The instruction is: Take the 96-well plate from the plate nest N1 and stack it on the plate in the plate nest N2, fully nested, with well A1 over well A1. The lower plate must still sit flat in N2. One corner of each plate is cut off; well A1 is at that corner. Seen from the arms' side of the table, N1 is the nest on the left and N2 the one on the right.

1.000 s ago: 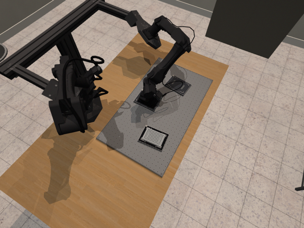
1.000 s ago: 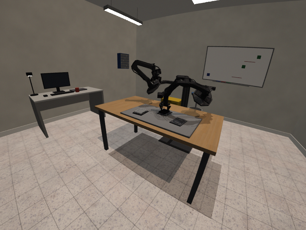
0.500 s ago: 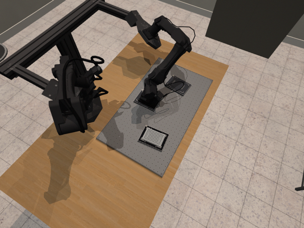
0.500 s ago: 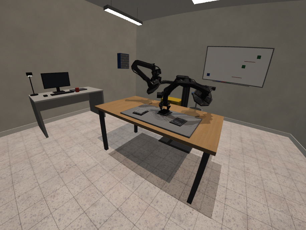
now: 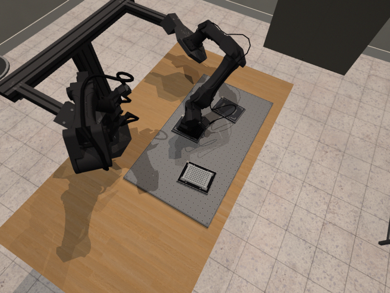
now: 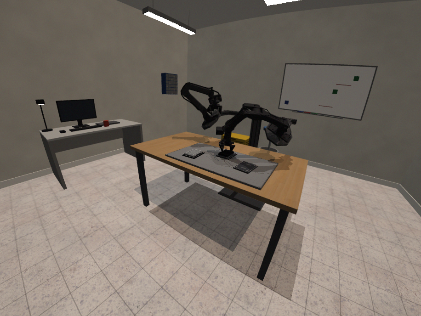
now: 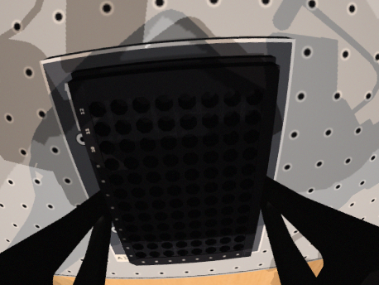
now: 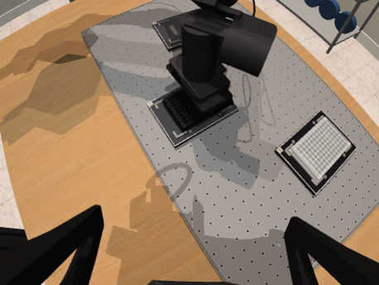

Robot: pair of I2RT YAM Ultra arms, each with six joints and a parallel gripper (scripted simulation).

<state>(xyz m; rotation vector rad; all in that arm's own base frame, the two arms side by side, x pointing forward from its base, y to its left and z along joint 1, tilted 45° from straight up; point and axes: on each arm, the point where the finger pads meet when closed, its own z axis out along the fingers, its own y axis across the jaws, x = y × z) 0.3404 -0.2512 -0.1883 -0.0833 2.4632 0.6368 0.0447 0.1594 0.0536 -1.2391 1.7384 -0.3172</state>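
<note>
Right now my left hand is 1 cm above the black 96-well plate. From my left hand the other things lie so: white 96-well plate: 18 cm ahead, 22 cm to the right, 2 cm below.
Now: right hand 14 cm short of the black 96-well plate, 22 cm to the right of it and 30 cm above it. Also, from my right hand: white 96-well plate: 31 cm ahead, 1 cm to the left, 31 cm below.
</note>
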